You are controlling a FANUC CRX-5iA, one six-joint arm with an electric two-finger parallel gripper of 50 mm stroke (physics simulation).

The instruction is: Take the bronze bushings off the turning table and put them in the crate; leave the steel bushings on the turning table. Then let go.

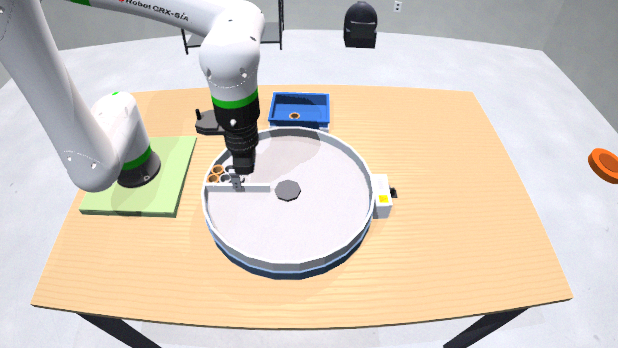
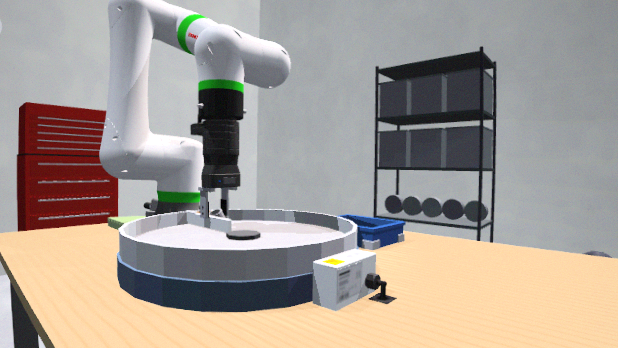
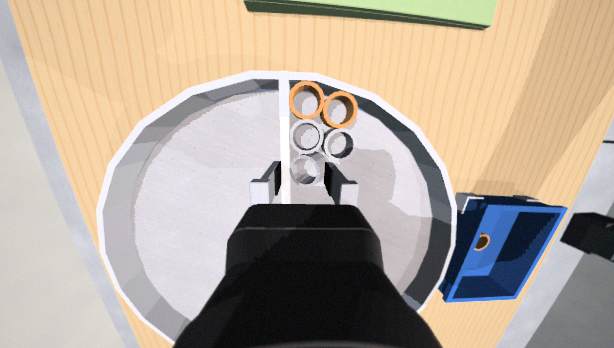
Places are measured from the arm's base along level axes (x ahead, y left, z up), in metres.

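Pixels of known places: gripper, fingertip midpoint: (image 1: 238,179) (image 2: 215,216) (image 3: 303,172); arm's base, origin of the base link: (image 1: 138,169).
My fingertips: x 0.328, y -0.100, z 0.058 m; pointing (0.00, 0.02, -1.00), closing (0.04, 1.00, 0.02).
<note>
For each thing: its top centre in the pictures, then the offset to it from my fingertips. "pt": a spot on its surface instead.
- nearest steel bushing, middle of its top: (image 3: 310,173) (image 2: 216,208) dx -0.003, dy +0.006, dz +0.016 m
- bronze bushing, middle of its top: (image 3: 481,242) (image 1: 294,115) dx +0.144, dy +0.299, dz -0.047 m
- blue crate, middle of its top: (image 2: 358,220) (image 3: 504,258) (image 1: 300,105) dx +0.162, dy +0.325, dz -0.027 m
- dark hub, middle of its top: (image 2: 243,232) (image 1: 287,189) dx +0.120, dy -0.022, dz -0.016 m
- white control box, surface spot: (image 2: 332,282) pt dx +0.366, dy -0.080, dz -0.040 m
My gripper (image 1: 239,179) (image 2: 215,214) (image 3: 303,172) is low over the turning table (image 1: 320,225) (image 2: 220,260) (image 3: 200,175). Its fingers are shut around both the divider wall (image 1: 257,189) (image 2: 221,223) (image 3: 284,100) and the nearest steel bushing (image 3: 293,170), which looks slightly tipped. Two more steel bushings (image 3: 292,136) (image 3: 350,147) stand beyond it. Two bronze bushings (image 3: 292,102) (image 3: 354,107) stand at the rim end of the divider, touching or nearly touching each other. Another bronze bushing (image 1: 290,116) (image 3: 487,242) is in the blue crate (image 1: 300,123) (image 2: 380,236) (image 3: 482,299).
The turning table has a raised rim and a dark hub (image 1: 288,190) (image 2: 243,234). A white control box (image 1: 381,200) (image 2: 332,282) stands beside it. The green base plate (image 1: 170,192) (image 3: 375,10) lies under the arm. A dark fixture (image 1: 209,122) stands behind the gripper.
</note>
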